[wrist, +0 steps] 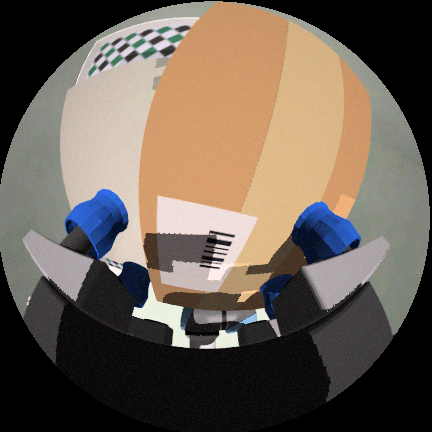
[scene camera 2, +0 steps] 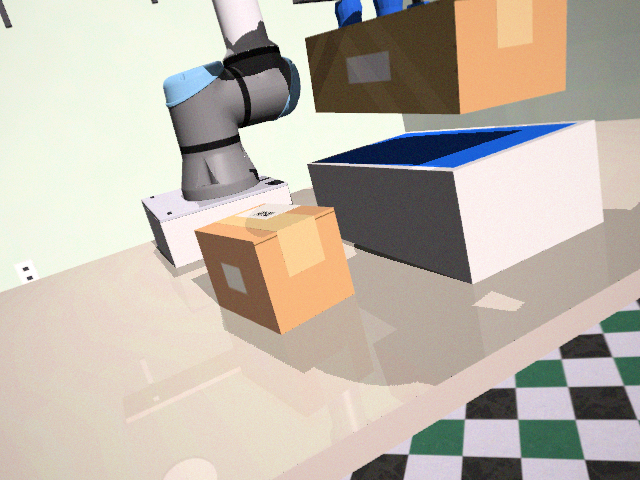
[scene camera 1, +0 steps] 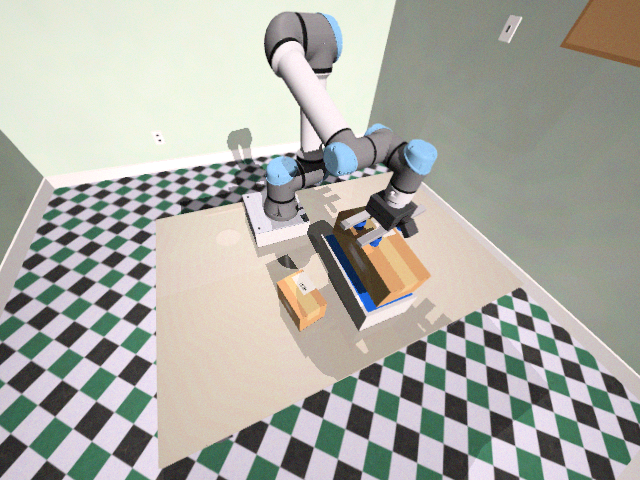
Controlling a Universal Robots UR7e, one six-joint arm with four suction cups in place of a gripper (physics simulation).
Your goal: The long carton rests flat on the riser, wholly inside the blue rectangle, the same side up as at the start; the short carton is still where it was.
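Pixels of known places: hand at its tool point: [wrist: 204, 255]; arm's base at its link origin: [scene camera 2: 222, 189] [scene camera 1: 281, 208].
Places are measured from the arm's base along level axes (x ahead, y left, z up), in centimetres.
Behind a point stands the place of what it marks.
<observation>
My gripper [scene camera 1: 381, 229] {x 42.0, y 13.3, z 18.0 cm} [scene camera 2: 368, 11] [wrist: 210, 255] {x 42.0, y 13.3, z 18.0 cm} has its blue suction cups on the top of the long carton [scene camera 1: 400, 266] {x 56.2, y 7.5, z 18.0 cm} [scene camera 2: 413, 77] {x 53.4, y -0.1, z 12.0 cm} [wrist: 215, 125], near the end with the barcode label, and holds it in the air. The carton looks about level, with its label and tape strip upward. It hangs above the white riser [scene camera 1: 387, 314] {x 61.3, y 6.1, z -3.4 cm} [scene camera 2: 532, 206] {x 61.2, y 5.6, z -3.9 cm}; scene camera 2 shows a clear gap between them. The blue rectangle [scene camera 1: 368, 301] {x 55.5, y 0.6, z 2.8 cm} [scene camera 2: 475, 153] {x 56.8, y 3.4, z 2.8 cm} on the riser's top is partly hidden or shadowed. The short carton [scene camera 1: 290, 299] {x 40.5, y -19.5, z 1.1 cm} [scene camera 2: 310, 304] {x 47.8, y -16.2, z -7.8 cm} stands on the table left of the riser.
The robot's white base [scene camera 1: 281, 235] {x 9.6, y -5.5, z -5.5 cm} [scene camera 2: 191, 235] {x 8.3, y -12.0, z -4.6 cm} stands on the beige table [scene camera 1: 206, 351] {x 36.8, y -48.0, z -9.2 cm} [scene camera 2: 129, 320] {x 22.6, y -29.0, z -9.2 cm}, behind the short carton. The table's front edge lies beyond the riser and short carton. A grey-green wall [scene camera 1: 542, 155] rises at the right.
</observation>
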